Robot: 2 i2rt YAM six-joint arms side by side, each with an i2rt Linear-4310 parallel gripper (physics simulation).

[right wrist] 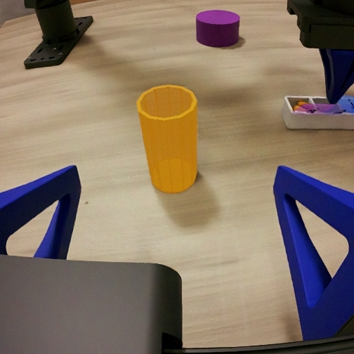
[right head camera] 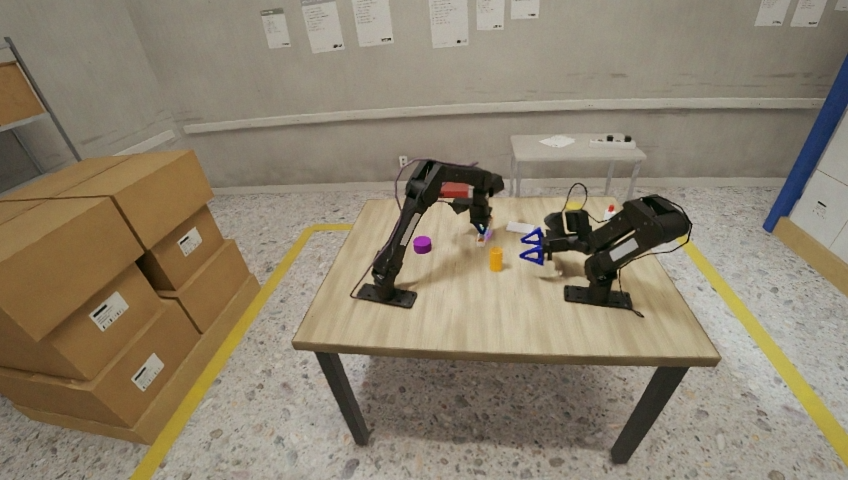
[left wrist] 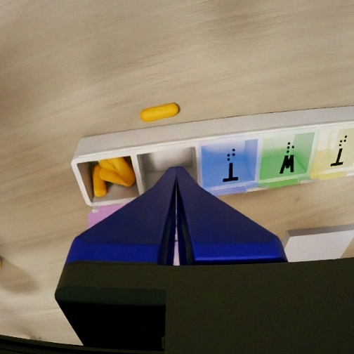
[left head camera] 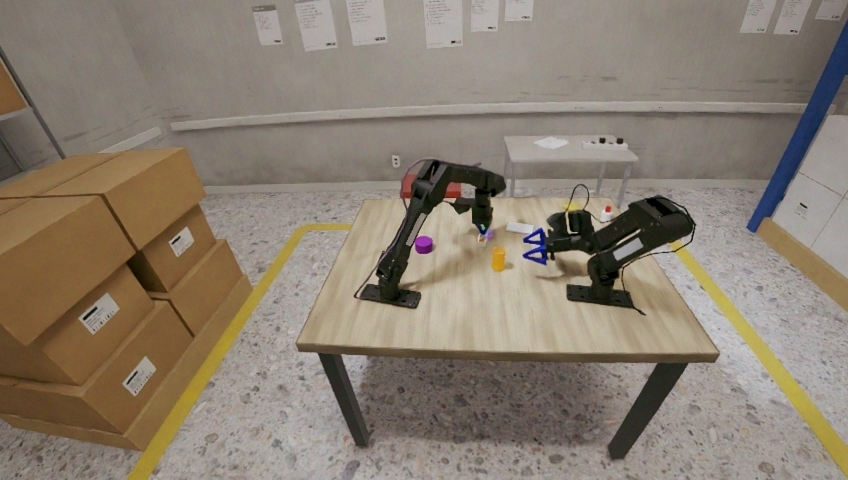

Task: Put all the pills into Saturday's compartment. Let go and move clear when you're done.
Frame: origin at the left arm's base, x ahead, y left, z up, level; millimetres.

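Seen in the pictures: left gripper, between the fingertips: (right head camera: 482, 234) (left head camera: 483, 234); right gripper, between the fingertips: (right head camera: 520, 248) (left head camera: 522, 248); left arm's base, origin of its link: (right head camera: 386, 296) (left head camera: 390, 296); right arm's base, origin of its link: (right head camera: 596, 298) (left head camera: 598, 296).
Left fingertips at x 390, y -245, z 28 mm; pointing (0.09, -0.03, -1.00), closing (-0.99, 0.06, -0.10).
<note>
Pixels of each thing's top centre, then the offset from my left fingertips to it.
- orange bottle, centre of its top: (right head camera: 496, 250) (left head camera: 499, 250) dx -164, dy -80, dz +52 mm
- purple cap, centre of its top: (left head camera: 423, 241) (right head camera: 421, 241) dx -108, dy +214, dz +10 mm
- white flat block, centre of its top: (right head camera: 520, 227) (left head camera: 519, 227) dx +111, dy -138, dz -21 mm
- white bottle with a red top, centre of its top: (right head camera: 611, 206) (left head camera: 608, 206) dx +257, dy -492, dz +36 mm
- yellow object, centre of its top: (right head camera: 573, 205) (left head camera: 571, 206) dx +327, dy -352, dz -16 mm
A white pill organizer (left wrist: 215, 126) (right wrist: 300, 121) lies on the table. In the left wrist view its end compartment at the left is open and holds several orange pills (left wrist: 117, 171); the compartment beside it is open and partly hidden by my left gripper. One orange pill (left wrist: 159, 112) lies on the table just above the organizer's long side. My left gripper (left wrist: 175, 178) (left head camera: 483, 230) is shut and empty, its tips over the second compartment. My right gripper (right wrist: 176, 176) (left head camera: 533, 247) (right head camera: 531, 247) is open and empty, facing an orange bottle (right wrist: 170, 145) (left head camera: 498, 259) (right head camera: 496, 259) that stands upright.
A purple cap (left head camera: 423, 244) (right head camera: 422, 244) (right wrist: 217, 28) lies left of the bottle in the head views. A white flat block (left head camera: 520, 227) (right head camera: 520, 227) (left wrist: 320, 242) lies near the organizer. A white bottle with a red top (left head camera: 606, 214) and a yellow object (left head camera: 571, 206) stand at the back right.
</note>
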